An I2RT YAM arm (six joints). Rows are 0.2 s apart.
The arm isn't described. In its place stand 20 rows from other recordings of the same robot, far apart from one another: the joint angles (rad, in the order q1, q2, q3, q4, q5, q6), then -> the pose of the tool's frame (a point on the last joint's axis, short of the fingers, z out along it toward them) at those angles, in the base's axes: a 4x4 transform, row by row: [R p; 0 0 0 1], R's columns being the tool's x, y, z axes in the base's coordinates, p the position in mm.
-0.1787 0.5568 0.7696 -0.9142 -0.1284 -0.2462 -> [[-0.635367 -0.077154 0.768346 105.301], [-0.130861 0.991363 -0.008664 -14.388], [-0.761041 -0.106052 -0.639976 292.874], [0 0 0 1]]
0.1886 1.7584 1.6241 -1.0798 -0.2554 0.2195 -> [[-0.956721 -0.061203 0.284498 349.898], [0.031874 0.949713 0.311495 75.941], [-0.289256 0.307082 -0.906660 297.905], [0 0 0 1]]
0.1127 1.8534 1.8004 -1.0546 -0.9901 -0.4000 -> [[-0.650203 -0.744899 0.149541 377.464], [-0.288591 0.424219 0.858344 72.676], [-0.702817 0.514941 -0.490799 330.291], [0 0 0 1]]
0.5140 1.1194 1.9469 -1.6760 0.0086 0.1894 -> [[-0.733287 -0.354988 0.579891 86.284], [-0.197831 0.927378 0.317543 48.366], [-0.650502 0.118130 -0.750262 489.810], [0 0 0 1]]
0.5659 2.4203 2.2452 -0.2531 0.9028 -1.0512 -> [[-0.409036 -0.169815 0.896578 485.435], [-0.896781 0.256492 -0.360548 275.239], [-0.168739 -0.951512 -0.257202 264.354], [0 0 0 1]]
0.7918 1.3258 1.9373 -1.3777 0.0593 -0.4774 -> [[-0.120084 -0.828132 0.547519 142.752], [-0.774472 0.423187 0.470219 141.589], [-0.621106 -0.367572 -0.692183 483.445], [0 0 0 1]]
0.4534 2.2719 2.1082 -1.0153 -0.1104 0.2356 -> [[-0.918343 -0.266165 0.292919 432.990], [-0.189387 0.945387 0.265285 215.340], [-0.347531 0.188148 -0.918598 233.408], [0 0 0 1]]
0.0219 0.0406 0.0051 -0.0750 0.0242 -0.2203 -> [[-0.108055 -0.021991 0.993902 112.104], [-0.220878 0.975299 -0.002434 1.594], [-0.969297 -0.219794 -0.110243 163.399], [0 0 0 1]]
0.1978 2.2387 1.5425 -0.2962 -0.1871 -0.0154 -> [[-0.816407 -0.305397 0.490114 459.089], [-0.179056 0.940760 0.287938 98.765], [-0.549016 0.147317 -0.822727 118.439], [0 0 0 1]]
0.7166 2.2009 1.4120 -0.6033 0.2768 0.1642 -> [[-0.829364 -0.465912 0.308352 315.543], [-0.513904 0.852701 -0.093822 261.959], [-0.219219 -0.236276 -0.946634 88.713], [0 0 0 1]]
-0.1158 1.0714 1.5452 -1.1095 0.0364 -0.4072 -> [[-0.598790 -0.100838 0.794533 171.072], [-0.328795 0.935542 -0.129058 -21.203], [-0.730305 -0.338517 -0.593348 445.376], [0 0 0 1]]
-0.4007 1.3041 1.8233 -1.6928 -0.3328 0.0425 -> [[-0.837618 0.288144 0.464079 165.681], [0.398441 0.903447 0.158202 -57.554], [-0.373686 0.317421 -0.871552 442.560], [0 0 0 1]]
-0.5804 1.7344 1.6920 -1.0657 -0.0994 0.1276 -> [[-0.677508 0.599701 0.425842 302.286], [0.595692 0.786999 -0.160573 -193.996], [-0.431433 0.144881 -0.890435 325.619], [0 0 0 1]]
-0.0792 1.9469 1.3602 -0.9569 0.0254 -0.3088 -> [[-0.973608 -0.226844 0.025090 356.002], [-0.227502 0.973390 -0.027468 -29.161], [-0.018191 -0.032451 -0.999308 163.831], [0 0 0 1]]
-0.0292 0.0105 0.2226 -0.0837 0.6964 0.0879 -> [[0.185289 0.644529 0.741789 82.665], [0.061963 0.745695 -0.663400 -25.260], [-0.980729 0.168884 0.098232 239.477], [0 0 0 1]]
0.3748 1.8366 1.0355 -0.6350 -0.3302 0.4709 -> [[-0.997284 0.073644 -0.000481 291.137], [0.068868 0.934876 0.348230 126.936], [0.026095 0.347251 -0.937409 127.344], [0 0 0 1]]
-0.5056 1.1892 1.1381 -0.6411 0.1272 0.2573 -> [[-0.396003 0.689324 0.606642 219.668], [0.507738 0.714844 -0.480833 -126.769], [-0.765104 0.117603 -0.633076 336.154], [0 0 0 1]]
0.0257 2.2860 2.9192 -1.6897 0.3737 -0.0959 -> [[-0.881252 0.071546 0.467201 408.028], [-0.111827 0.928850 -0.353173 -2.512], [-0.459228 -0.363480 -0.810550 412.869], [0 0 0 1]]
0.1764 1.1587 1.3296 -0.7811 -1.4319 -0.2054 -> [[-0.384353 -0.921096 -0.062093 200.721], [-0.097195 -0.026512 0.994912 71.593], [-0.918056 0.388432 -0.079336 410.964], [0 0 0 1]]
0.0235 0.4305 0.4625 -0.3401 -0.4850 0.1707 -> [[-0.377736 -0.406664 0.831829 123.144], [0.141445 0.862500 0.485889 19.496], [-0.915046 0.301195 -0.268276 259.492], [0 0 0 1]]
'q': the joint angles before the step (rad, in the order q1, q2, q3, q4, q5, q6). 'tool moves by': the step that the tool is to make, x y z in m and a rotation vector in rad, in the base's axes. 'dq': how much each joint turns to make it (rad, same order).
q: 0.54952 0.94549 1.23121 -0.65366 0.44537 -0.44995
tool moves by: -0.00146 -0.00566 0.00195 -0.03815 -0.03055 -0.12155
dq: -0.00002 -0.00689 -0.00002 0.00039 0.13083 -0.00230
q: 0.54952 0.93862 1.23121 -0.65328 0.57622 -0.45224
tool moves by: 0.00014 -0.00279 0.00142 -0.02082 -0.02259 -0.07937
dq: 0.00002 0.00000 0.00000 0.00838 0.08471 0.00002
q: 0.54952 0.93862 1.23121 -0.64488 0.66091 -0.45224
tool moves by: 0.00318 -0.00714 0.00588 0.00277 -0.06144 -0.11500
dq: -0.03015 -0.00003 -0.00003 0.05456 0.08964 -0.00038
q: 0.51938 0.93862 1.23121 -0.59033 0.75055 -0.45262
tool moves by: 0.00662 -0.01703 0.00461 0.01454 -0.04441 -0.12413
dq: -0.09882 0.00000 0.00002 0.04614 0.02632 -0.00001
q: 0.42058 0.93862 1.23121 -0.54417 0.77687 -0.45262
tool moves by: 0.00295 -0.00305 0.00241 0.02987 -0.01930 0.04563
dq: -0.03434 -0.00077 -0.00001 0.02824 -0.08240 0.00076
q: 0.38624 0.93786 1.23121 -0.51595 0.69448 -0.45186
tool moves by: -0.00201 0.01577 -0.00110 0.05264 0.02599 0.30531
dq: 0.03893 -0.00383 -0.00001 -0.00572 -0.27274 -0.00228
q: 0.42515 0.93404 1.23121 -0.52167 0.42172 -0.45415
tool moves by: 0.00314 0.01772 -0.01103 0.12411 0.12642 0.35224
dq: 0.01028 0.02784 0.00000 -0.05303 -0.37349 0.07171
